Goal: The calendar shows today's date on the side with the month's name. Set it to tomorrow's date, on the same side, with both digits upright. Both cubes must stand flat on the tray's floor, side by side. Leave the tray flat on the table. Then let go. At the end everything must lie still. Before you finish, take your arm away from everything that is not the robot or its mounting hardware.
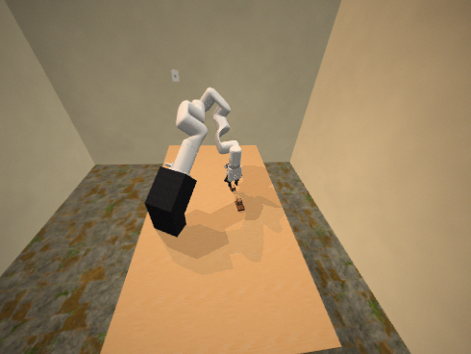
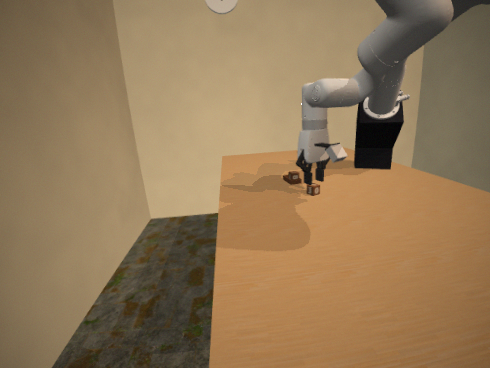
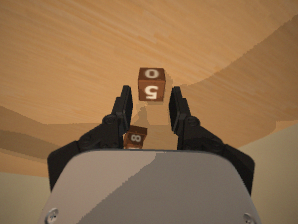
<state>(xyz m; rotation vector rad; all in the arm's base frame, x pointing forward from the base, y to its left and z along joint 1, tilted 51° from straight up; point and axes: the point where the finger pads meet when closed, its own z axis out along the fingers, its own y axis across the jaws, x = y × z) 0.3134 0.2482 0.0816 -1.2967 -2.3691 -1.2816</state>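
My gripper is now 40 mm above the brown digit cube.
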